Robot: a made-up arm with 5 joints.
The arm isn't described. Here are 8 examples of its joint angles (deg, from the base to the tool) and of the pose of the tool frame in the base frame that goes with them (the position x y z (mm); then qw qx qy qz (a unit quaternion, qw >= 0)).
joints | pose
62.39 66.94 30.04 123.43 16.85 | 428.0 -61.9 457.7 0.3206 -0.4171 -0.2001 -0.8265
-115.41 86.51 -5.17 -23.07 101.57 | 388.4 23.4 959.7 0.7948 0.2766 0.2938 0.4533
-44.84 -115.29 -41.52 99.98 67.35 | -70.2 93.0 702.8 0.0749 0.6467 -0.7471 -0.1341
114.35 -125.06 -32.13 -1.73 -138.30 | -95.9 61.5 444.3 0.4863 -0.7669 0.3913 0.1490
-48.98 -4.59 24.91 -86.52 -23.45 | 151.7 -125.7 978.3 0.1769 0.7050 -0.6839 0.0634
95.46 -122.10 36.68 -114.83 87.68 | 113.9 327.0 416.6 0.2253 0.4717 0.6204 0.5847
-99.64 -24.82 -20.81 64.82 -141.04 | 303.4 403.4 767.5 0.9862 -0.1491 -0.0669 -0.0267
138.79 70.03 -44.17 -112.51 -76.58 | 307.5 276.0 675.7 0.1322 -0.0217 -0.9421 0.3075
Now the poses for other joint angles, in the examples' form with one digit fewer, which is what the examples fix.
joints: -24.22 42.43 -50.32 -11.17 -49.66
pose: 514 49 580 0.260 0.839 0.387 -0.281
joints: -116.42 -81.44 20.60 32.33 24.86
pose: -78 280 928 0.085 -0.267 0.538 0.795
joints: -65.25 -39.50 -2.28 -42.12 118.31
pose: 188 60 1012 0.044 0.198 0.029 -0.979
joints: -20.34 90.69 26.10 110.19 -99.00
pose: 458 -116 603 0.638 0.313 0.669 -0.220
